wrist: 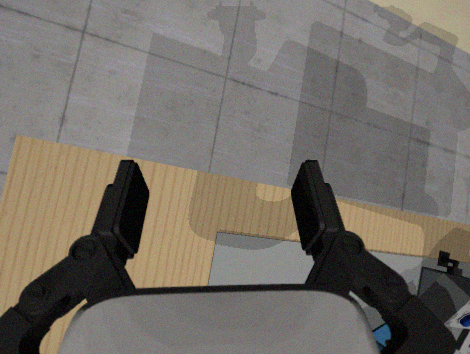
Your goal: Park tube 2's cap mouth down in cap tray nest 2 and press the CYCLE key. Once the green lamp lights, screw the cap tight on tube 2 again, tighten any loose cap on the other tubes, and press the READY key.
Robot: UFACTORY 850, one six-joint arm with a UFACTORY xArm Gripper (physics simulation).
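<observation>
My gripper point(221, 175) is open, with its two black fingers wide apart and no object between them. It hangs above the edge of the wooden table. At the lower right, partly cut off by the frame, is a dark box point(442, 290) with a white panel and a blue round button point(465, 320). The tubes, their caps, the cap tray and the green lamp do not show in this view, and the key labels cannot be read.
The wooden table point(165, 210) ends in an edge against the grey tiled floor point(185, 100). A grey mat point(260, 260) lies on the table below the fingers. A small blue piece point(382, 336) shows beside the right finger linkage. Shadows fall on floor and table.
</observation>
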